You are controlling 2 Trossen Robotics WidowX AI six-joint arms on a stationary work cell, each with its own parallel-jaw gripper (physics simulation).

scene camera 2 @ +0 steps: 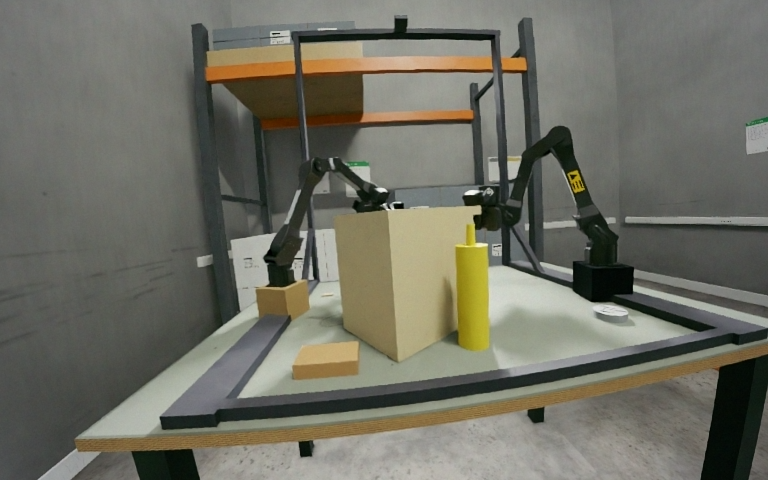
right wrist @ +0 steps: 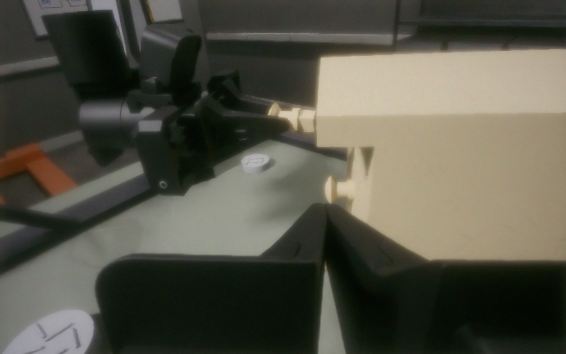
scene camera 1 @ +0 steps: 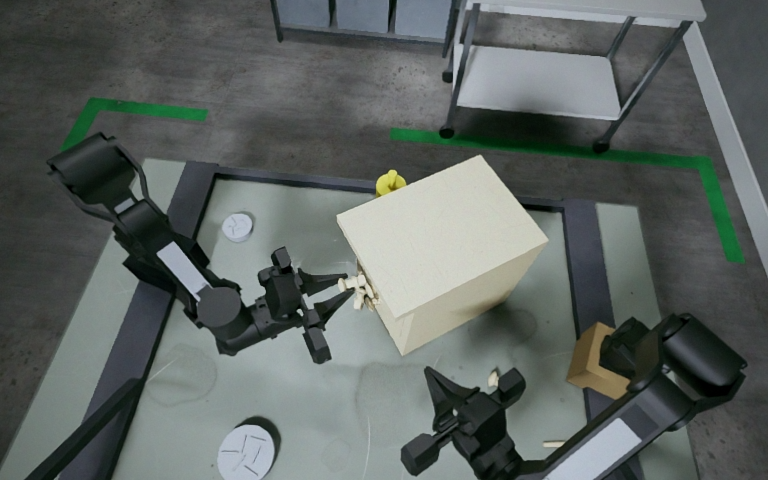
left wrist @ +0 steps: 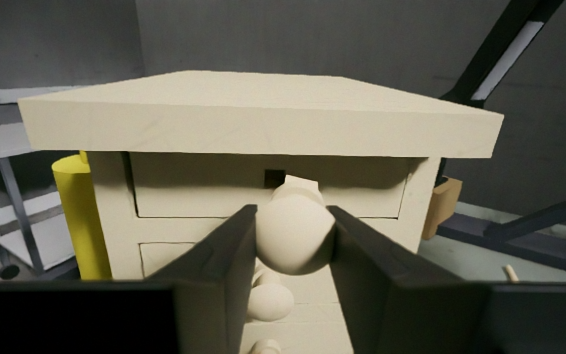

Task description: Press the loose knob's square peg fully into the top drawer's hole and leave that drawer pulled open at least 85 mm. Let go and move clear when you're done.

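Frame: origin at the left arm's base, x up, y back, z right, level; metres.
Where they show: left gripper, fingertip midpoint: (right wrist: 291,119) (scene camera 1: 350,282) (left wrist: 290,215); right gripper, fingertip midpoint: (right wrist: 322,215) (scene camera 1: 425,368); left arm's base, link origin: (scene camera 2: 601,263); right arm's base, link origin: (scene camera 2: 281,284) (scene camera 1: 619,357).
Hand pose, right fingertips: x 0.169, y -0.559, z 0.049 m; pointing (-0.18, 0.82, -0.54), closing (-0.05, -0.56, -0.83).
Each offset is from my right fingertips to the top centre of the thing. "spot": to the spot under its first point. Level surfaces: height alone.
My left gripper (scene camera 1: 346,284) (left wrist: 290,215) (right wrist: 291,119) is shut on the loose knob @(dx -0.012, dy +0.155, dz -0.086 m) (scene camera 1: 352,283) (left wrist: 295,235) (right wrist: 300,119). The knob's square peg @(spot: dx -0.016, dy +0.150, dz -0.089 m) (left wrist: 301,183) points at the cabinet, apart from it, to the lower right of the dark square hole (left wrist: 274,178) in the left wrist view. The top drawer @(dx -0.002, dy +0.046, dz -0.231 m) (left wrist: 200,192) is flush in the cream cabinet @(dx +0.009, dy +0.055, dz -0.223 m) (scene camera 1: 441,232) (scene camera 2: 396,271) (left wrist: 250,127) (right wrist: 450,175), under the overhanging top. My right gripper (scene camera 1: 428,370) (right wrist: 322,215) is shut and empty, apart from the cabinet's lower corner in scene camera 1.
A lower drawer knob @(spot: dx -0.102, dy +0.141, dz -0.115 m) (left wrist: 270,302) (right wrist: 340,189) sticks out below the hole. A yellow cylinder @(dx -0.026, dy +0.181, dz -0.318 m) (scene camera 1: 390,182) (scene camera 2: 472,300) (left wrist: 82,215) stands beside the cabinet. White discs @(dx -0.241, dy +0.496, dz -0.195 m) (scene camera 1: 237,226) @(dx -0.232, dy +0.229, dz +0.198 m) (scene camera 1: 246,452) and an orange-brown block @(dx -0.234, dy -0.078, dz -0.425 m) (scene camera 2: 326,360) lie on the table @(dx -0.261 m) (scene camera 1: 305,396).
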